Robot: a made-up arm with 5 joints.
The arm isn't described. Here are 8 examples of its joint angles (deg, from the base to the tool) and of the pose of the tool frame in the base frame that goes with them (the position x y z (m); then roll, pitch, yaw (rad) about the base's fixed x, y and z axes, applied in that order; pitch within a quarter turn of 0, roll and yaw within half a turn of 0).
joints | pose
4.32 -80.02 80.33 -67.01 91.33 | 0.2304 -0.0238 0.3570 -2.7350 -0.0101 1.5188
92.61 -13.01 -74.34 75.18 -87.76 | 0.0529 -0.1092 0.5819 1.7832 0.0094 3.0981
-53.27 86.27 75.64 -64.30 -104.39 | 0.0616 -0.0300 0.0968 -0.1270 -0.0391 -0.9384
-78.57 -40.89 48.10 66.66 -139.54 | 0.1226 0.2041 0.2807 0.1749 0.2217 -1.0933
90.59 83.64 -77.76 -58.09 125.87 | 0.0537 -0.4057 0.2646 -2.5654 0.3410 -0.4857
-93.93 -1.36 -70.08 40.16 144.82 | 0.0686 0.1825 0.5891 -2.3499 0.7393 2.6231
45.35 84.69 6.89 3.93 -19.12 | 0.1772 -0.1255 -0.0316 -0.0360 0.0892 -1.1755
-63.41 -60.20 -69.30 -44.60 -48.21 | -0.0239 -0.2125 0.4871 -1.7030 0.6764 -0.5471
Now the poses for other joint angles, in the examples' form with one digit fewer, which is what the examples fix.
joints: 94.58 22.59 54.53 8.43 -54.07
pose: 0.044 -0.176 0.091 0.065 -0.042 -2.644
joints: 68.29 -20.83 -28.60 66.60 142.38
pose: 0.138 -0.204 0.508 -1.126 0.815 0.713
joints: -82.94 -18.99 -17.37 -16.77 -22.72
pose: 0.109 0.228 0.540 2.829 -0.572 -1.156
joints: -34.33 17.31 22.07 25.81 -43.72
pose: 0.321 0.158 0.175 0.324 -0.293 -0.261
